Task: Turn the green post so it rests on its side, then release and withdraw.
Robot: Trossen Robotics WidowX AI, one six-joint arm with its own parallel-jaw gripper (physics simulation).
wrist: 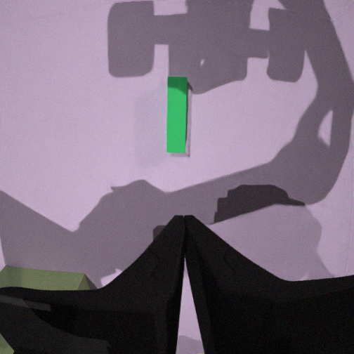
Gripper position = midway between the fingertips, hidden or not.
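A green post (176,86) is there for me to see, and so is my own gripper (183,223).
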